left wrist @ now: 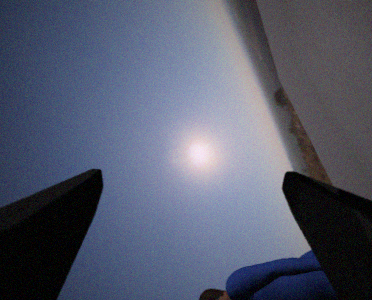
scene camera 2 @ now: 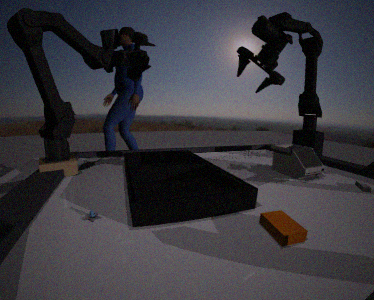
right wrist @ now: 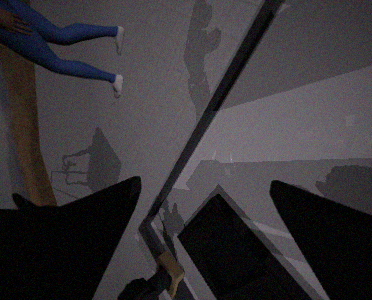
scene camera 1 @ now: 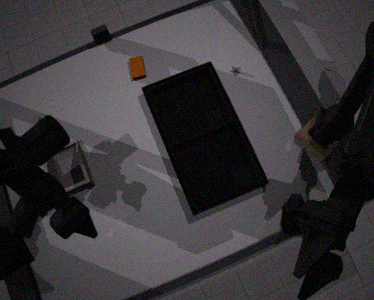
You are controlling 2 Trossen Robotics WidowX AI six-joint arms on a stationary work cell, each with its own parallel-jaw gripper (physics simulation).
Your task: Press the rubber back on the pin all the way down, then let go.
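Seen in the pictures: left gripper, fingertip midpoint: (left wrist: 194,179) (scene camera 2: 152,55) (scene camera 1: 298,289); right gripper, fingertip midpoint: (scene camera 2: 246,84) (right wrist: 204,184) (scene camera 1: 85,226); left arm's base, link origin: (scene camera 2: 57,159) (right wrist: 164,276) (scene camera 1: 323,132); right arm's base, link origin: (scene camera 2: 309,131).
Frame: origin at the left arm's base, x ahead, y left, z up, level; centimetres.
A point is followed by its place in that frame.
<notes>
A small star-shaped pin (scene camera 1: 236,70) @[x 2.5, y -30.1, z -3.2 cm] (scene camera 2: 92,216) @[x 2.4, y -30.9, z -3.4 cm] lies on the table beyond the black tray in scene camera 1, and at front left in scene camera 2. A tiny blue part, seemingly its rubber back (scene camera 2: 92,213) @[x 2.6, y -30.7, z -3.0 cm], sits at its middle; how far down it sits is too small to tell. My left gripper (left wrist: 194,179) @[x 38.3, y 12.9, z 36.1 cm] is open and empty, raised high, far from the pin, facing sky. My right gripper (scene camera 2: 248,83) @[x 57.6, y -19.3, z 23.2 cm] (right wrist: 204,184) @[x 57.6, y -19.3, z 23.2 cm] is open and empty, high over the side of the table away from the pin. The pin does not show in either wrist view.
A large black two-part tray (scene camera 1: 206,135) @[x 22.9, y -21.7, z -1.9 cm] (scene camera 2: 192,200) @[x 15.3, y -39.5, z -0.5 cm] (right wrist: 220,240) @[x 27.7, y -13.4, z -3.4 cm] fills the middle of the table. An orange block (scene camera 1: 137,67) @[x 22.6, y -50.5, z -2.2 cm] (scene camera 2: 283,227) @[x 21.1, y -51.6, z -2.2 cm] lies beside it. A grey open box (scene camera 1: 90,175) @[x 52.9, y -35.3, z -2.1 cm] (scene camera 2: 295,162) @[x 50.6, y -41.5, z 0.5 cm] stands near the right arm. A person in blue (scene camera 2: 125,95) stands beyond the table.
</notes>
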